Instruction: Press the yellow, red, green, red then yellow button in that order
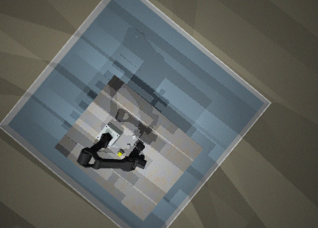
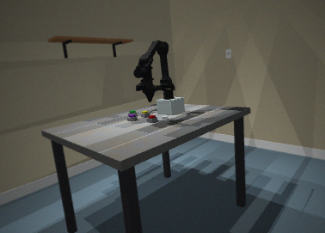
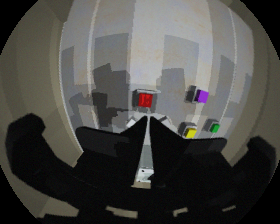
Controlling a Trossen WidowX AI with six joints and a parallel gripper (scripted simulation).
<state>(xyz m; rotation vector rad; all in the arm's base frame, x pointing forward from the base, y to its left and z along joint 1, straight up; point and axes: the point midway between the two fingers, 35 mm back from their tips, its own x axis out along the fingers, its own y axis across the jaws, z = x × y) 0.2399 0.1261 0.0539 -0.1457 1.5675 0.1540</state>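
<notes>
Right now the red button is 1 cm to the left of my gripper tip and 9 cm below it. Round my gripper tip: small white block 9 cm behind, 2 cm to the left, 12 cm below; then purple button 6 cm ahead, 15 cm to the right, 9 cm below; then yellow button 6 cm behind, 18 cm to the right, 9 cm below.
</notes>
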